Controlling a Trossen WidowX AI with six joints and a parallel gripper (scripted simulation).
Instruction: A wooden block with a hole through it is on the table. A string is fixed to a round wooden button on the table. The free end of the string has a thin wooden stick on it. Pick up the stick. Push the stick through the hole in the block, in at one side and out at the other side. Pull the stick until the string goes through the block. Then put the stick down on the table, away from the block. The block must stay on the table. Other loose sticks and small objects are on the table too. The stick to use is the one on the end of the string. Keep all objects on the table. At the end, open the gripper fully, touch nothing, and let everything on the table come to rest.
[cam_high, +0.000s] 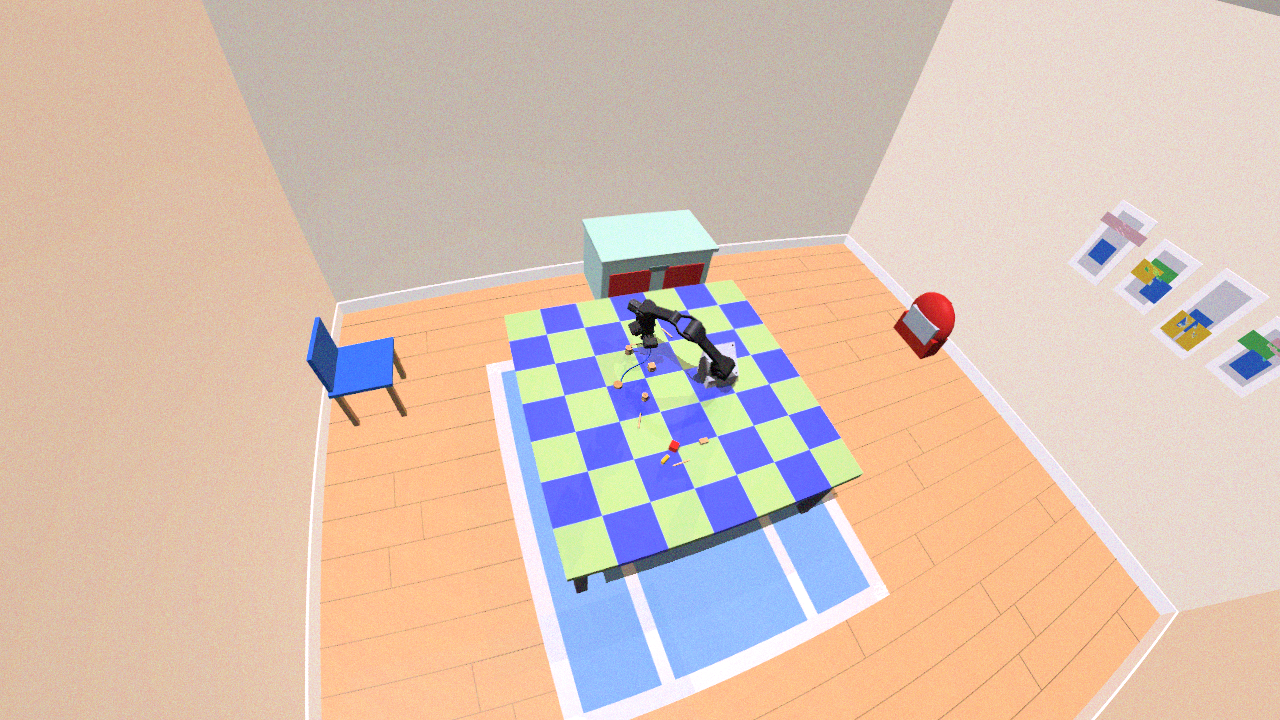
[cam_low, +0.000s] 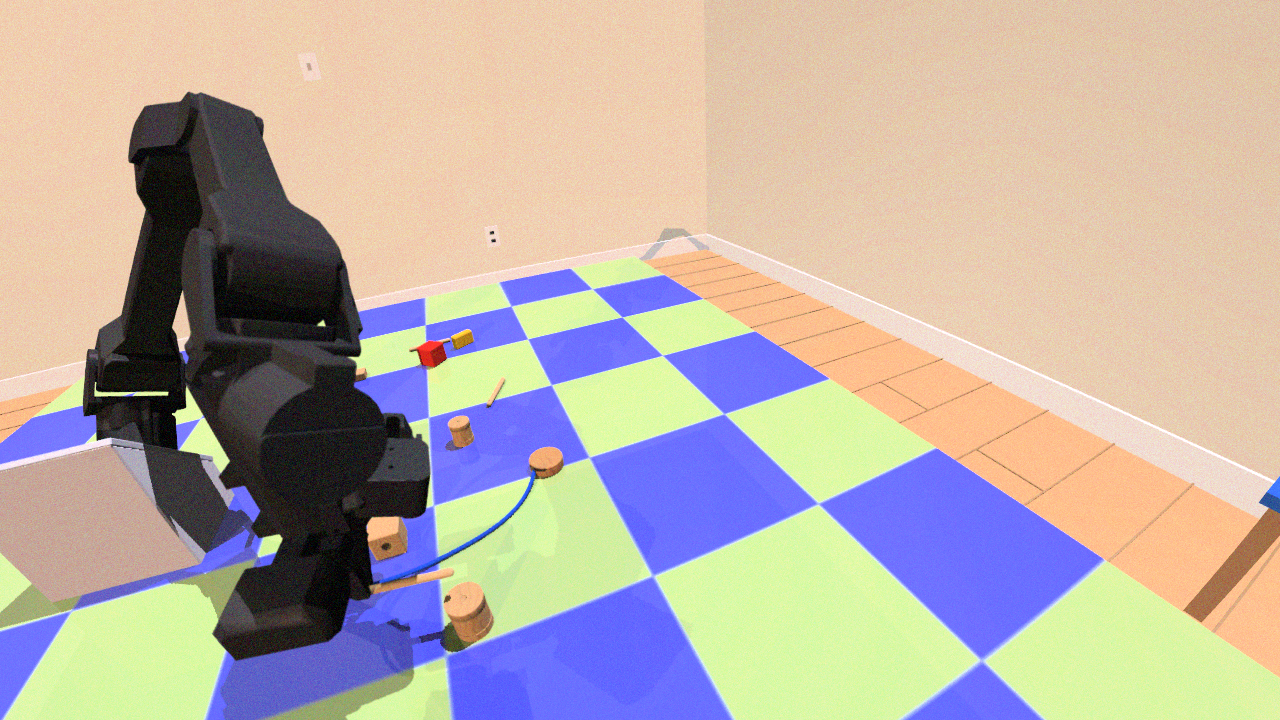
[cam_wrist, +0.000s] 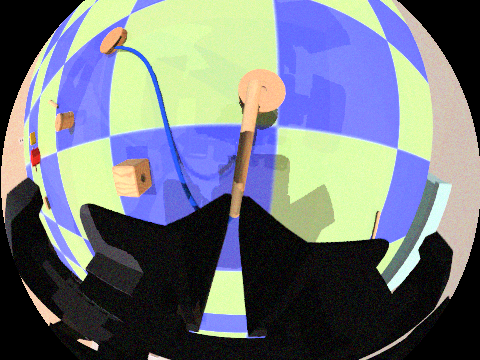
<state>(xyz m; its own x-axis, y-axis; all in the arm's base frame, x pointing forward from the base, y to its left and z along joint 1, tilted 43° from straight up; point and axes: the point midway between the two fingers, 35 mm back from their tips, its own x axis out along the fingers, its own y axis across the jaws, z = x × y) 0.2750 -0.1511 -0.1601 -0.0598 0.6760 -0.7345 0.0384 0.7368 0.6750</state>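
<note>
Now: gripper tip 70 mm short of the wooden cylinder, 10 mm to the left of it and 40 mm above it. The rest, counted from my gripper tip: wooden block 10 mm behind, 110 mm to the left, 50 mm below; then red block 10 mm ahead, 520 mm to the left, 40 mm below; then round wooden button 160 mm ahead, 170 mm to the left, 50 mm below.
</note>
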